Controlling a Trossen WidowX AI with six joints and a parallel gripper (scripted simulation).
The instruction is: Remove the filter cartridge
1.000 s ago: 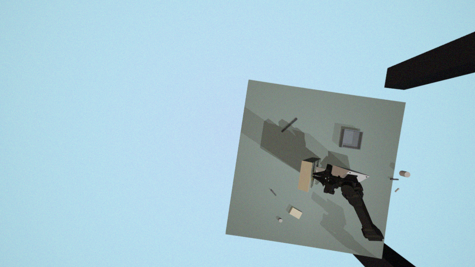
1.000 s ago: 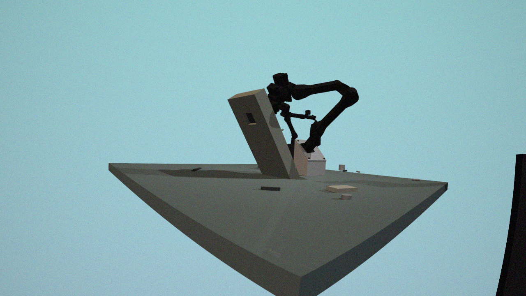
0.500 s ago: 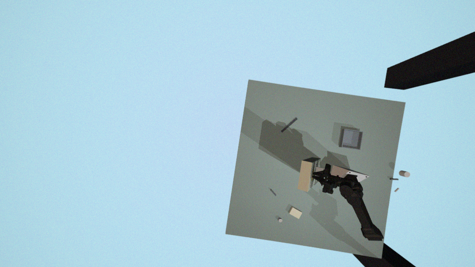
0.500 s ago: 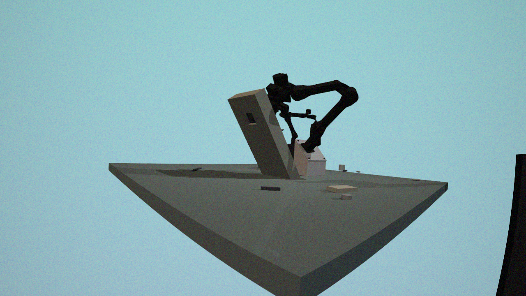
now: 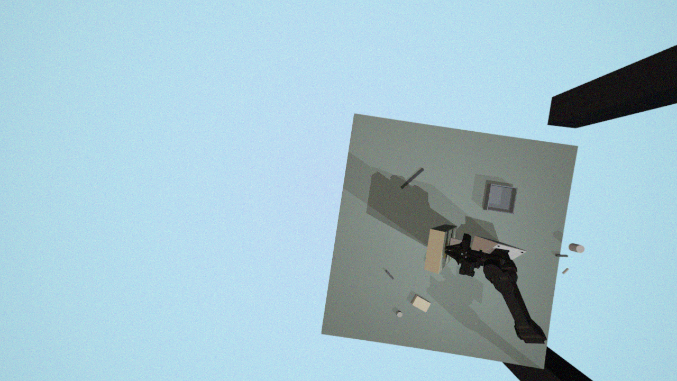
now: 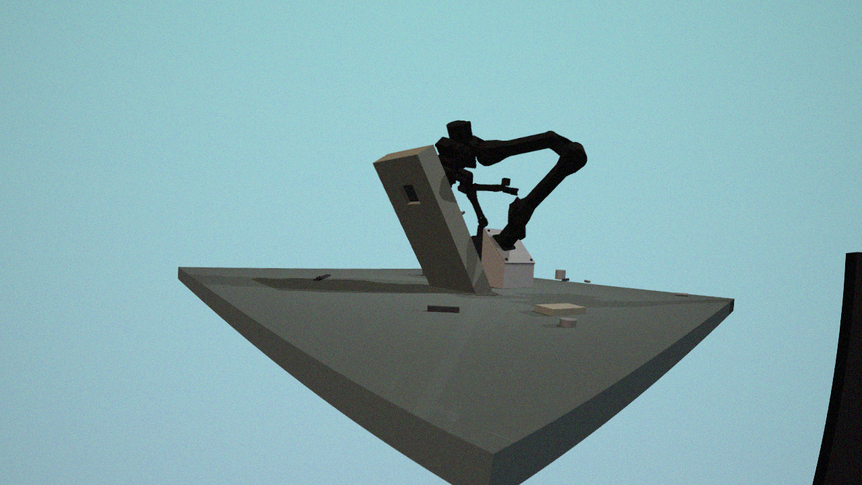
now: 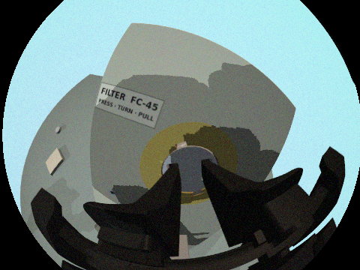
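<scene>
Right now my gripper tip is 10 mm short of the round filter cartridge and 10 mm above it. The rest, counted from my gripper tip: tan block: 390 mm to the left, 270 mm below, 50 mm behind; then small cylinder: 460 mm to the left, 270 mm below, 60 mm ahead; then grey square tray: 420 mm behind, 280 mm to the right, 260 mm below.
</scene>
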